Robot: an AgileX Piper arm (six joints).
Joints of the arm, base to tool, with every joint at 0 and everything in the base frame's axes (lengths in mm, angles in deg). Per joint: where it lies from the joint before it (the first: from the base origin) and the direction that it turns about. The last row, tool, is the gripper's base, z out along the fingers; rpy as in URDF.
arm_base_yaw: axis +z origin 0 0 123
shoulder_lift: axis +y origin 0 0 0
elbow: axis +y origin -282.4 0 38.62
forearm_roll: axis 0.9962 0 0.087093 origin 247.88 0 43.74
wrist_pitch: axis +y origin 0 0 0
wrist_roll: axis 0.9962 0 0.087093 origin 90.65 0 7.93
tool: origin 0 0 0 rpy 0 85 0
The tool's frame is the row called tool.
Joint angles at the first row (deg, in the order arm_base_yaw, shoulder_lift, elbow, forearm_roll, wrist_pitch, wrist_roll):
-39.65 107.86 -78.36 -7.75 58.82 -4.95
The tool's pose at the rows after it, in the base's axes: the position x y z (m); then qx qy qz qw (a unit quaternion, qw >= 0):
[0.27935 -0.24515 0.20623 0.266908 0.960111 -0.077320 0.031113]
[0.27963 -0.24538 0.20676 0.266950 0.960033 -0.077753 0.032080]
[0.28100 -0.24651 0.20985 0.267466 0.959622 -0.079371 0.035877]
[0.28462 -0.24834 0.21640 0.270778 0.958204 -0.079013 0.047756]
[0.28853 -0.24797 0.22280 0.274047 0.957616 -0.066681 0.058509]
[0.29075 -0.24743 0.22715 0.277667 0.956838 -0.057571 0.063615]
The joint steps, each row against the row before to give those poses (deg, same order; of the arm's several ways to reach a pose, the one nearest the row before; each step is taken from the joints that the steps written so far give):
0.00 0.00 0.00 0.00 0.00 0.00
0.00 0.00 -0.12 0.00 0.00 0.00
0.00 0.00 -0.72 0.03 0.25 0.00
0.00 0.00 -1.53 0.68 0.28 0.00
0.00 0.00 -1.54 2.10 0.92 -0.65
0.00 0.00 -1.05 1.36 0.91 -0.21

